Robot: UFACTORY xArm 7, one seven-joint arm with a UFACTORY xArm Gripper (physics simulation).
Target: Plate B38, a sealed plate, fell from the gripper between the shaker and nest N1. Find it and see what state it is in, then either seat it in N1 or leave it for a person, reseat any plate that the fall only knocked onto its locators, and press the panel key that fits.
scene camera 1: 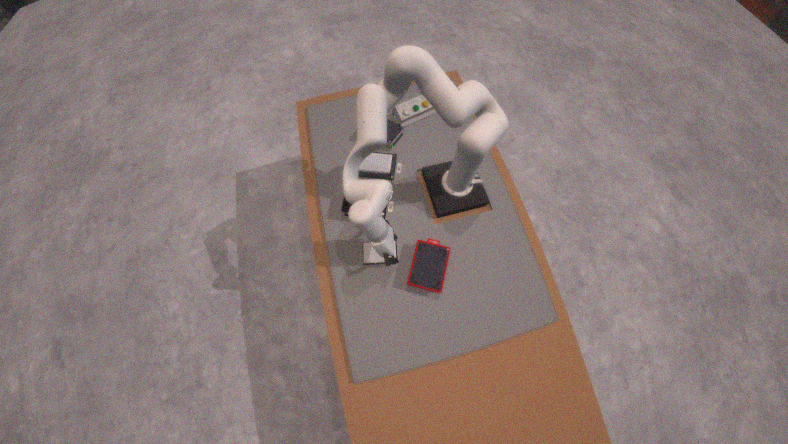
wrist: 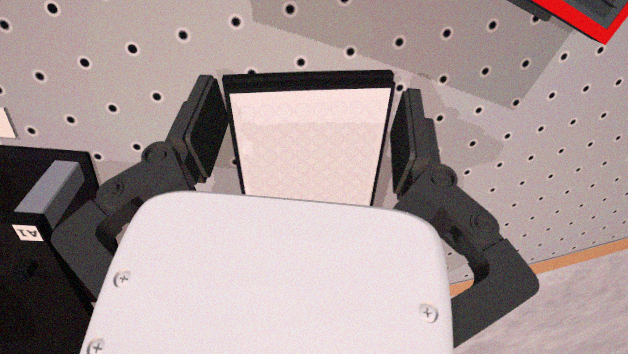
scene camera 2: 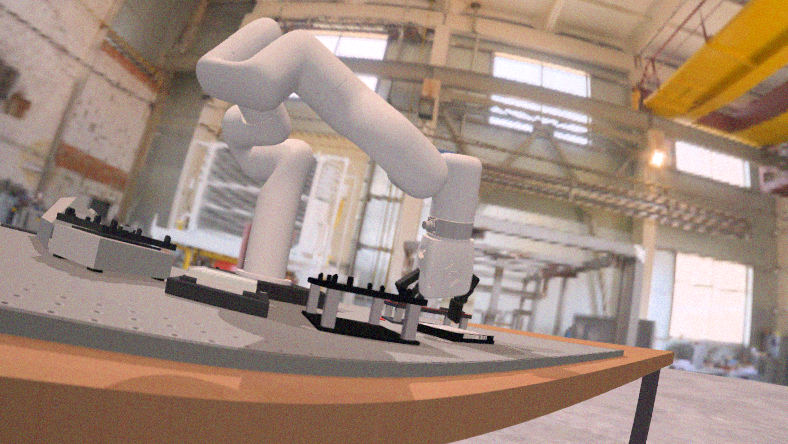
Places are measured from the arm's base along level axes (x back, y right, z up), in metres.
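Pixels of known places: gripper, fingertip midpoint: [scene camera 1: 394,250] [wrist: 308,103] [scene camera 2: 432,323]; arm's base at its link origin: [scene camera 1: 457,182] [scene camera 2: 263,279].
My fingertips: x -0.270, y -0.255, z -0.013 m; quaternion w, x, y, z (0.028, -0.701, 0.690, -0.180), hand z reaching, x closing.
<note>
Ahead of a thing's pixels: the offset from my fingertips to its top centre. "spot": to the spot under its first point.
A pale plate with a black edge @(dx -0.054, dy -0.002, dz -0.002 m) [scene camera 1: 374,254] [scene camera 2: 460,333] [wrist: 310,145] lies flat on the perforated deck, with faint well circles on its top; its near end is hidden by the gripper body in the wrist view. No B38 label is readable. My gripper [scene camera 1: 389,257] [scene camera 2: 432,307] [wrist: 308,103] is open, with one finger beside each long side of the plate and gaps at both sides. The black nest marked A1 @(dx -0.099, dy +0.197, dz +0.050 m) [scene camera 2: 366,289] [wrist: 30,285] stands beside the plate, largely hidden by the arm in scene camera 1. The key panel @(dx +0.148, dy +0.653, dz +0.068 m) [scene camera 1: 420,112] has white, green and yellow keys.
A red-rimmed dark tray @(dx +0.120, dy -0.067, dz +0.030 m) [scene camera 1: 429,266] [wrist: 602,36] stands near the plate. A white plate @(dx -0.055, dy +0.369, dz +0.019 m) [scene camera 1: 378,163] [scene camera 2: 217,279] sits in a black nest farther along the row. A grey box with a black pegged top @(spot: dx -0.080, dy +0.516, dz +0.013 m) [scene camera 2: 115,250] stands beyond it. The robot base [scene camera 1: 441,204] is across the deck.
</note>
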